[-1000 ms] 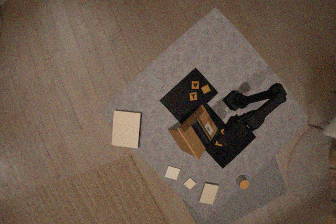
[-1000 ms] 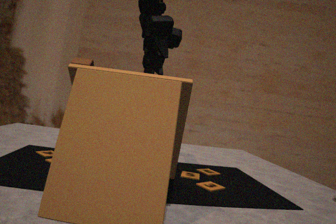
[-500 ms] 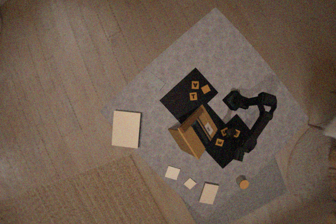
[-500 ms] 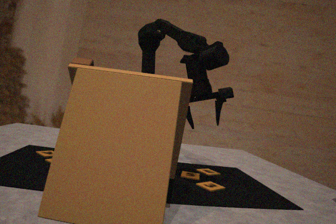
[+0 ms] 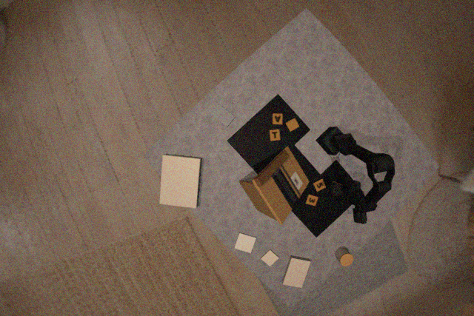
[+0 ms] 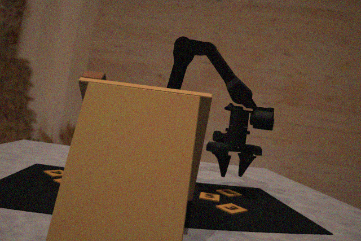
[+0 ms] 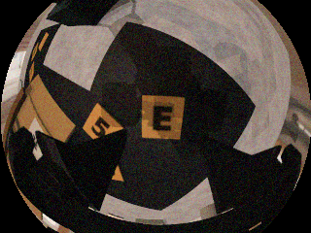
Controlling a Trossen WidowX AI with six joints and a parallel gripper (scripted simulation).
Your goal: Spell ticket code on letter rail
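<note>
The tan letter tile e lies 50 mm below my gripper tip. Also, from my gripper tip: black mat 240 mm to the right, 50 mm below, 20 mm ahead; then grey slab 770 mm to the right, 100 mm ahead, 50 mm below; then white ticket 230 mm to the right, 120 mm ahead, 20 mm above.
</note>
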